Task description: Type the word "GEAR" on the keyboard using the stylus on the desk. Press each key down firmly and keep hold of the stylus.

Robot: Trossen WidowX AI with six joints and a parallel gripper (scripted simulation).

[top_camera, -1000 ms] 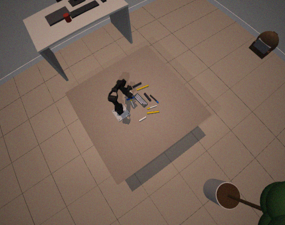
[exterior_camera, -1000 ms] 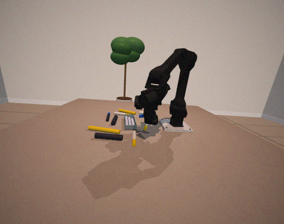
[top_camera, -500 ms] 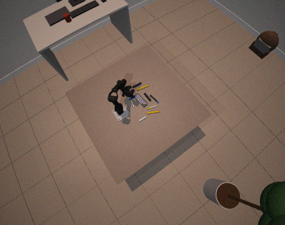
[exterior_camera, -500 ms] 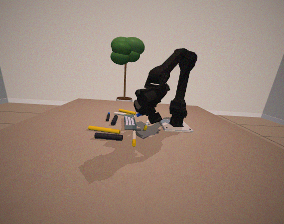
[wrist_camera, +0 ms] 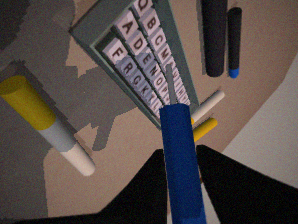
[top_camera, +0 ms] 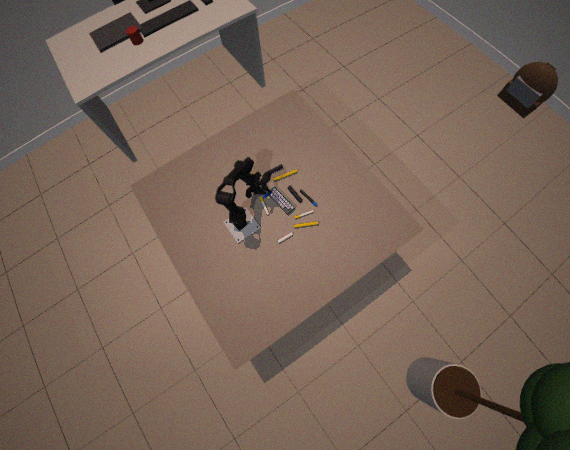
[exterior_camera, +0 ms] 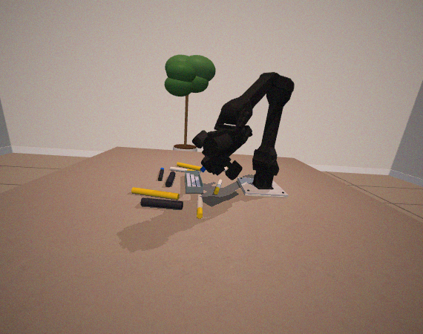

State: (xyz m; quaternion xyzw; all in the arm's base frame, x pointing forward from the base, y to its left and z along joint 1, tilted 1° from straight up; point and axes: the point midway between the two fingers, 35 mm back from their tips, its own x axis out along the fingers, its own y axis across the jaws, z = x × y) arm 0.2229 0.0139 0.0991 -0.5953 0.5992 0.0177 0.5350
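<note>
My gripper tip is 30 mm short of the stylus tip, 30 mm above it and 10 mm to the right of it. The rest, counted from my gripper tip: blue stylus (10 mm below, 10 mm ahead); yellow rod (180 mm ahead, 80 mm below, 50 mm to the left).
</note>
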